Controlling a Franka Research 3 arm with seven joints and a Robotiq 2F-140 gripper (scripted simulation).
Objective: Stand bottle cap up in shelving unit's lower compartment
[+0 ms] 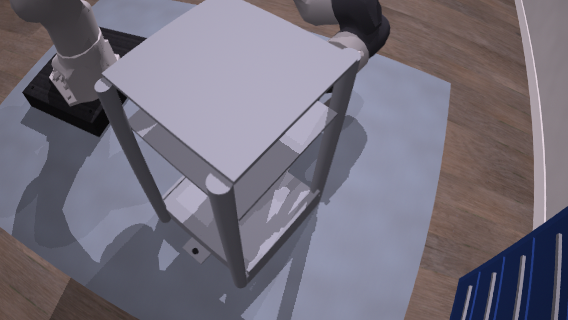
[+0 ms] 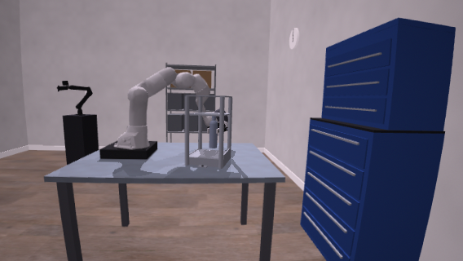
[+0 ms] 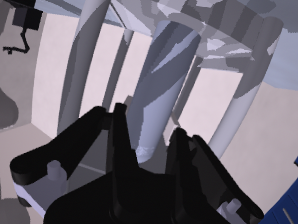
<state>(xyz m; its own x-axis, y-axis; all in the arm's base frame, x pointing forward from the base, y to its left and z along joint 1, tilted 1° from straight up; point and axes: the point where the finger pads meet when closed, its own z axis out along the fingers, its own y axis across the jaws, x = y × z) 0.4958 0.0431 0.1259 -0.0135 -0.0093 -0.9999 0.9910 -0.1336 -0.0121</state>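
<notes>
Right now my hand is 10 mm past the shelving unit, 100 mm to the left of it and 20 mm below it.
</notes>
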